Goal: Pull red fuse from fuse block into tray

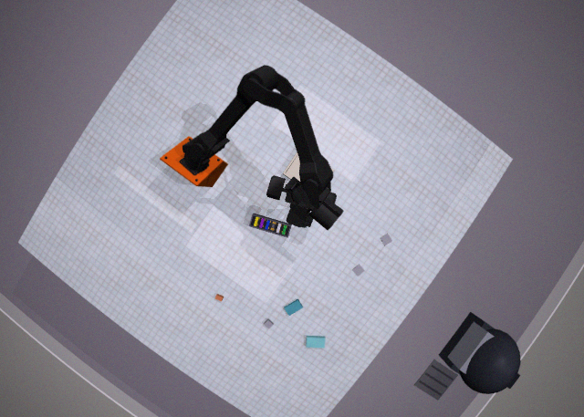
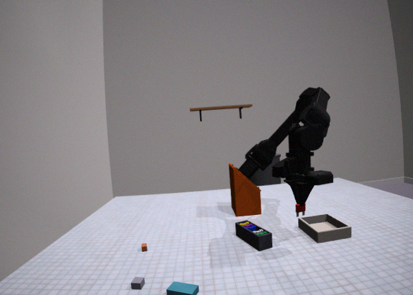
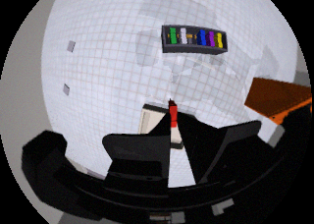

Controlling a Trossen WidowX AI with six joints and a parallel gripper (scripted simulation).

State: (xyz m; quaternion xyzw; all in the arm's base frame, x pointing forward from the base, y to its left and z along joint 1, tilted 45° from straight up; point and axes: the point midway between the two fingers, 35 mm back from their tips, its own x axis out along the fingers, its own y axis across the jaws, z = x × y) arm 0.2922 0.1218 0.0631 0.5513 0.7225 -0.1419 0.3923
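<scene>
Now: the beige tray 3 cm behind my gripper tip, 7 cm to the left of it and 9 cm below it. Round my gripper tip: red fuse (1 cm below); then grey cube (20 cm ahead, 40 cm to the right, 9 cm below).
</scene>
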